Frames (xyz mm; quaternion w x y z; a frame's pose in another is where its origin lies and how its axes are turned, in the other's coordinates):
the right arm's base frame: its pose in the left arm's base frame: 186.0 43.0 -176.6 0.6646 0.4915 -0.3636 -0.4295
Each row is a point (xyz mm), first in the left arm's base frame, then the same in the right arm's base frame.
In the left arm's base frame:
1: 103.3 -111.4 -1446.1
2: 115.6 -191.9 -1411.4
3: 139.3 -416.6 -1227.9
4: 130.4 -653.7 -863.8
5: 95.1 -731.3 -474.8
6: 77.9 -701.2 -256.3
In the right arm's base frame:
1: 35.5 -1266.4 -192.9
2: 116.8 -1242.2 -167.8
3: 345.3 -1093.2 -66.3
4: 584.4 -778.5 114.5
5: 667.3 -421.9 271.1
6: 646.4 -210.1 331.5

